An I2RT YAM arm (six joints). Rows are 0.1 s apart.
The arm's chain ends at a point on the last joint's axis. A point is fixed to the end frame.
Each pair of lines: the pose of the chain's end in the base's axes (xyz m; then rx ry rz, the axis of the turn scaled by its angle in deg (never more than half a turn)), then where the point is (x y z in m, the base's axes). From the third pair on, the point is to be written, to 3 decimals.
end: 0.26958 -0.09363 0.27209 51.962 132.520 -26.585
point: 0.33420 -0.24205 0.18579
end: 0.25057 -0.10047 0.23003 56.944 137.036 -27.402
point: 0.29923 -0.24734 0.13147
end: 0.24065 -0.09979 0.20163 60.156 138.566 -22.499
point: 0.287 -0.239 0.092
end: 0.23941 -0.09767 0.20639 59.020 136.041 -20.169
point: 0.294 -0.236 0.099
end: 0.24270 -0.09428 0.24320 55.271 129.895 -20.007
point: 0.311 -0.237 0.151
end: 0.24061 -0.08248 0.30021 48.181 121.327 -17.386
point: 0.333 -0.225 0.232
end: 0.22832 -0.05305 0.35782 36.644 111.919 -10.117
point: 0.354 -0.181 0.320
